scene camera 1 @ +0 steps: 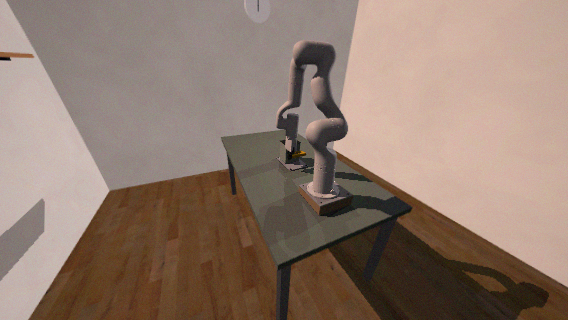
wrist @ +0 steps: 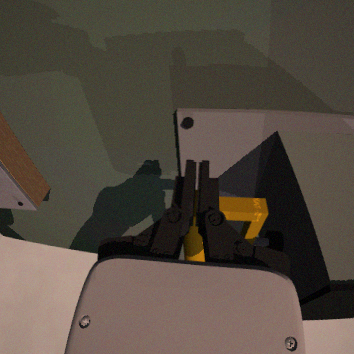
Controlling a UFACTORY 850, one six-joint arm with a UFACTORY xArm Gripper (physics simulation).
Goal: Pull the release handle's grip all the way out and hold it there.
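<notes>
The release handle has a yellow grip (wrist: 194, 248) (scene camera 1: 299, 154) joined by a yellow bracket to a dark, grey-green housing (wrist: 311, 200) on a pale base plate (wrist: 220, 137). My gripper (wrist: 196, 172) (scene camera 1: 290, 154) is shut, with a thin gap between its fingers and nothing gripped. In the wrist view its fingers lie over the grip and hide most of it; yellow shows through the gap and between the knuckles. The bracket shows to the right of the fingers. How far the grip is pulled out cannot be told.
The green-grey table (scene camera 1: 255, 187) carries the handle fixture and my arm's wooden base block (scene camera 1: 327, 206) (wrist: 22, 160). The block shows at the left edge of the wrist view. Shadows of the arm and gripper fall across the table top.
</notes>
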